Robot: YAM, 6 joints.
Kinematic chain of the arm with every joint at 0, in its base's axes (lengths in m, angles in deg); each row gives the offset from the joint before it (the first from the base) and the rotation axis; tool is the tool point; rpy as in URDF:
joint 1: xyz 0 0 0.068 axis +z
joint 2: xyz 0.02 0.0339 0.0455 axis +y
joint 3: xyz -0.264 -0.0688 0 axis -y
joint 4: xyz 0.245 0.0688 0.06 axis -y
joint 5: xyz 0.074 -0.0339 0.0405 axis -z
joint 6: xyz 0.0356 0 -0.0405 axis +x
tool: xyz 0 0 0 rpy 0 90 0
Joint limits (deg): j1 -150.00..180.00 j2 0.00..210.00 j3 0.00..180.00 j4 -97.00..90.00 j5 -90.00..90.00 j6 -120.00..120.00
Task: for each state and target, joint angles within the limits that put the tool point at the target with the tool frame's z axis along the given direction. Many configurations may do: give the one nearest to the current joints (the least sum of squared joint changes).
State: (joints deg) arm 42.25 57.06 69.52 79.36 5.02 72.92
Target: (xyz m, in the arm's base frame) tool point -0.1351 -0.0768 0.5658 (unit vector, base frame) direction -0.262 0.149 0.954
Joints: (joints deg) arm 33.13 23.80 81.09 40.94 -15.54 72.92
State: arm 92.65 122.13 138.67 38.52 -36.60 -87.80
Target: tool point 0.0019 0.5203 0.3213 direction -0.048 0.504 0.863
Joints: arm 89.59 139.22 111.87 87.08 -2.96 -87.80
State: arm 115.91 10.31 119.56 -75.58 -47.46 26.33
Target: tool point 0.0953 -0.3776 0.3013 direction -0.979 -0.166 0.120
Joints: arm 109.30 0.09 132.65 -96.83 -78.14 26.33
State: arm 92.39 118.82 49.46 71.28 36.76 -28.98
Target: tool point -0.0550 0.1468 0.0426 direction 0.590 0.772 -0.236
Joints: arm 122.50 125.48 0.28 89.97 65.85 -28.98
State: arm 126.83 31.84 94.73 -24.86 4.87 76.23
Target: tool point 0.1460 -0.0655 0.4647 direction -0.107 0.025 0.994
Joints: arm 156.10 0.12 59.74 24.18 -1.17 76.23
